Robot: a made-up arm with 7 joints.
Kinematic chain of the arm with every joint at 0, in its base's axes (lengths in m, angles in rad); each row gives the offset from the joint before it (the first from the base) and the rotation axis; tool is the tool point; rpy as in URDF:
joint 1: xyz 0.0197 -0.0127 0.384 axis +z
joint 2: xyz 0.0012 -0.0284 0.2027 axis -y
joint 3: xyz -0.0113 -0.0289 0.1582 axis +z
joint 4: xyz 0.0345 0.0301 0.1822 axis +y
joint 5: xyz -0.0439 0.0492 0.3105 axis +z
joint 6: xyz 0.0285 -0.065 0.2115 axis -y
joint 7: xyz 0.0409 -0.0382 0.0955 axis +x
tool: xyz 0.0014 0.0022 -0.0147 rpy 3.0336 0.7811 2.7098
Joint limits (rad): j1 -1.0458..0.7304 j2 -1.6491..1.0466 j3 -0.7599..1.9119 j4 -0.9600..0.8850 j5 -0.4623..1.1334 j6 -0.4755..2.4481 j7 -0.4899..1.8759
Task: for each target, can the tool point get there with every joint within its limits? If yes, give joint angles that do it. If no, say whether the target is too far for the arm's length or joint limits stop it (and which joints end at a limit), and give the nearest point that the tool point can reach.
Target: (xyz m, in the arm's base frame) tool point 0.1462 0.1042 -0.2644
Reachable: no: joint limits stop it (at a limit: joint 1, joint 2, joint 4, joint 6, joint 7) | nearest point 0.4641 0.3610 -0.0019 | short by 0.486 m
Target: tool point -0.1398 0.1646 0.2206
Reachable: no: joint limits stop it (at a limit: joint 2, joint 4, joint 5, joint 6, joint 7) | nearest point -0.4119 0.4671 0.4488 | short by 0.467 m
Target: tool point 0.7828 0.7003 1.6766
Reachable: no: too far | nearest point 0.5262 0.4382 1.2941 | short by 0.530 m
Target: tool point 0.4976 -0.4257 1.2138
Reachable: yes | joints -0.8942 -0.7659 1.6179 0.3845 0.4048 1.6857 1.6429
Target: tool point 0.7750 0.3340 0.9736
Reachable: yes | joints 0.5773 -1.2229 0.5808 -0.0474 0.0770 1.5243 1.5419
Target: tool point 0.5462 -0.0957 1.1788
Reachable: yes | joints -0.3425 -1.2123 -0.4858 -0.7440 0.3121 1.7304 0.3862
